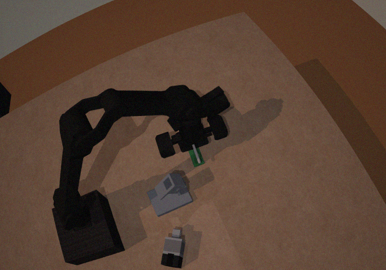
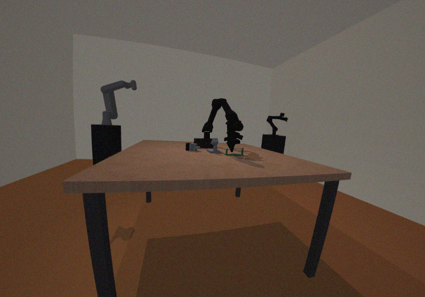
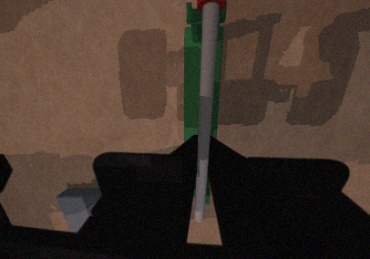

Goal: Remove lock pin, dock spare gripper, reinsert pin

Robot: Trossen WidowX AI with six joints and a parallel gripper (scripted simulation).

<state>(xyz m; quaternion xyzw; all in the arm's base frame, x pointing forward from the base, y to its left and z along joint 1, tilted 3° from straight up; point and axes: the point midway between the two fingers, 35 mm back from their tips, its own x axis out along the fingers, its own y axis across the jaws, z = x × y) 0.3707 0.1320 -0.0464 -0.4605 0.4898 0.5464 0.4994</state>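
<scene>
Right now the green cradle is 2 cm to the left of my gripper tip. From my gripper tip the other things lie so: spare gripper: 14 cm behind, 28 cm to the right; then grey mount: 9 cm behind, 11 cm to the right, 3 cm above.
</scene>
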